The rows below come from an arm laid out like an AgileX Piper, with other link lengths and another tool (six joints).
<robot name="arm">
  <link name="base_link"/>
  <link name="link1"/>
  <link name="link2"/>
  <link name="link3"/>
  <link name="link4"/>
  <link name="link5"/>
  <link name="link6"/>
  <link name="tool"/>
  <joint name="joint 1" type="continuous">
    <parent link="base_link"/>
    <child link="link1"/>
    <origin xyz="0 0 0.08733"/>
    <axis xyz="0 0 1"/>
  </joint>
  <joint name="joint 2" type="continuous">
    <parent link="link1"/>
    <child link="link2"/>
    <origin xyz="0 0 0" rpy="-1.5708 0 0"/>
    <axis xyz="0 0 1"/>
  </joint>
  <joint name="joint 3" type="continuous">
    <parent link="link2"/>
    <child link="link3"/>
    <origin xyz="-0.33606 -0.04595 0"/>
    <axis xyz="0 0 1"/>
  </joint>
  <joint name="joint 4" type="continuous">
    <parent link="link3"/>
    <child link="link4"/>
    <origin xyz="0.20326 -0.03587 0" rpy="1.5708 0 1.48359"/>
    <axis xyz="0 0 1"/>
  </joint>
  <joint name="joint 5" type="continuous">
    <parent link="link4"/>
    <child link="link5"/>
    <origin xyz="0 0 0" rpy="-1.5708 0 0"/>
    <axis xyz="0 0 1"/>
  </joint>
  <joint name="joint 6" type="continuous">
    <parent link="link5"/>
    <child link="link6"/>
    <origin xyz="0 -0.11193 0" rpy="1.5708 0 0"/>
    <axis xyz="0 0 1"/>
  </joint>
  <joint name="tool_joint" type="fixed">
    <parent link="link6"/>
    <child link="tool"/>
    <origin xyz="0.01 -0.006 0.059" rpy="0 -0.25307 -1.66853"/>
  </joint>
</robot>
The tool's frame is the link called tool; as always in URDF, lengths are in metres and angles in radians. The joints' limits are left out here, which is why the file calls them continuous.
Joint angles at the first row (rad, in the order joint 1, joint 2, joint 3, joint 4, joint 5, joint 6):
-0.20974 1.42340 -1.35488 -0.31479 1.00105 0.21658
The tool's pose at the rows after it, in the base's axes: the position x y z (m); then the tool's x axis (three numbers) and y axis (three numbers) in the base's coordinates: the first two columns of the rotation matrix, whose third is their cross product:
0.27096, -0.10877, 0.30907, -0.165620, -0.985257, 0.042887, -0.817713, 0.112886, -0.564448
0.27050, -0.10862, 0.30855, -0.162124, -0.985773, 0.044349, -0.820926, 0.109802, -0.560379
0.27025, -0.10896, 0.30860, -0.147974, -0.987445, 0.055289, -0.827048, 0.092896, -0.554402
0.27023, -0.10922, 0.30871, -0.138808, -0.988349, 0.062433, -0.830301, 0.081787, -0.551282
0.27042, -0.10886, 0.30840, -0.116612, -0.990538, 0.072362, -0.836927, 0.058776, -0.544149
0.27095, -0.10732, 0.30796, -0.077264, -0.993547, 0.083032, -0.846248, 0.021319, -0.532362
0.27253, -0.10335, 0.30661, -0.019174, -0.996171, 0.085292, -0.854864, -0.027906, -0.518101
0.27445, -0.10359, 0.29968, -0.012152, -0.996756, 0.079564, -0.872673, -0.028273, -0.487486
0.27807, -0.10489, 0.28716, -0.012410, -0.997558, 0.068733, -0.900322, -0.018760, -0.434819
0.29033, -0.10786, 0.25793, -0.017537, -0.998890, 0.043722, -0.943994, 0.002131, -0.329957
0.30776, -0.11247, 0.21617, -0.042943, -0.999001, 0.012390, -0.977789, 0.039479, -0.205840
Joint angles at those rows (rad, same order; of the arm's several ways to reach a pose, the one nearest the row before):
-0.20973 1.42340 -1.35488 -0.31568 0.99568 0.21154
-0.20973 1.42341 -1.35396 -0.31446 0.99833 0.20631
-0.20973 1.42342 -1.35406 -0.31563 0.99997 0.18803
-0.20974 1.42341 -1.35402 -0.31666 0.99994 0.17659
-0.20975 1.42342 -1.35295 -0.31218 0.99902 0.14947
-0.20972 1.42342 -1.35299 -0.29757 0.99906 0.10121
-0.20975 1.42434 -1.35296 -0.26352 0.99780 0.03100
-0.20975 1.44361 -1.35298 -0.25945 1.01309 0.02112
-0.20973 1.48028 -1.35293 -0.25947 1.03759 0.01924
-0.20972 1.57194 -1.35295 -0.25858 1.06490 0.02436
-0.21271 1.70279 -1.35296 -0.25857 1.07289 0.05029

